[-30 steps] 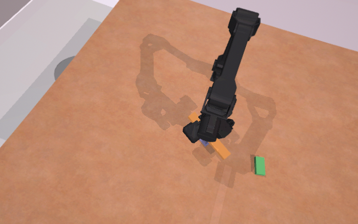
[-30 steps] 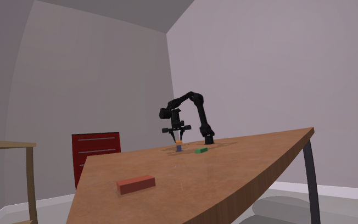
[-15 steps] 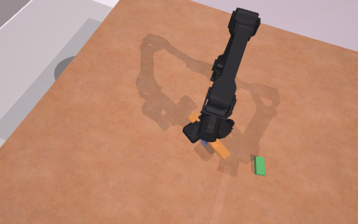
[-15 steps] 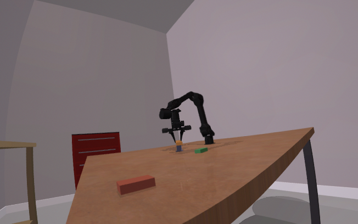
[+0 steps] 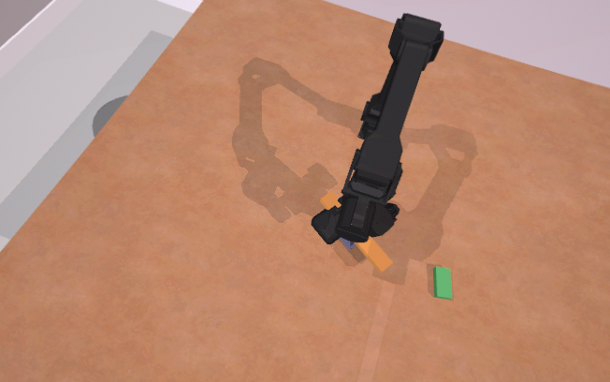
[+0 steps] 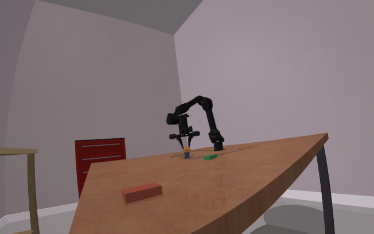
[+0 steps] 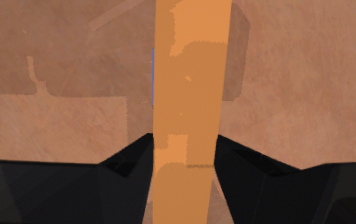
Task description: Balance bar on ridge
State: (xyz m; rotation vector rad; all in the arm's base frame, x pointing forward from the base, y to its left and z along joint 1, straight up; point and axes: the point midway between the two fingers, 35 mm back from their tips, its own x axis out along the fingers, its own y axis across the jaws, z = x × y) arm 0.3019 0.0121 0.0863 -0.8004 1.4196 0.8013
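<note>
My gripper tip is now 20 mm to the right of the orange bar and 10 mm short of it. Also, from my gripper tip: green block 250 mm to the left, 40 mm below, 40 mm ahead; white ridge 20 mm to the left, 10 mm below, 10 mm ahead; red block 490 mm to the left, 440 mm ahead, 40 mm below.
</note>
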